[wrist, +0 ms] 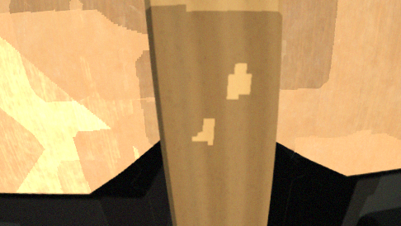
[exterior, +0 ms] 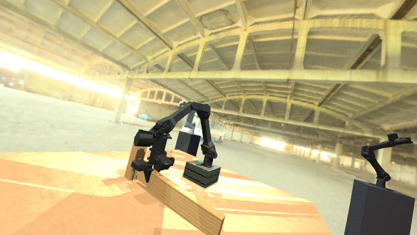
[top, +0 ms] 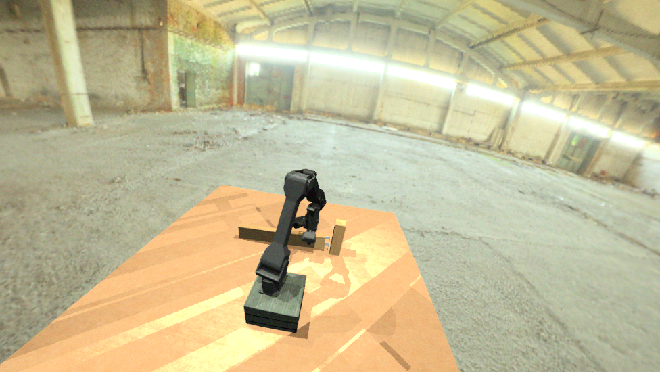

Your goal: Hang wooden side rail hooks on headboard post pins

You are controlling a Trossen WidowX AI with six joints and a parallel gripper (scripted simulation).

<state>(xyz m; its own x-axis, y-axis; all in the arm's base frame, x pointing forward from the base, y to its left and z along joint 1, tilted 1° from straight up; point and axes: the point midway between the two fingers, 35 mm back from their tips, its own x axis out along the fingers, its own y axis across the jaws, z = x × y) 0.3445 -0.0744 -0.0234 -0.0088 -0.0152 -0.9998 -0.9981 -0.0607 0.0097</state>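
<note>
Right now my gripper tip is 13 cm to the left of the upright headboard post, 5 cm below it and 1 cm short of it.
</note>
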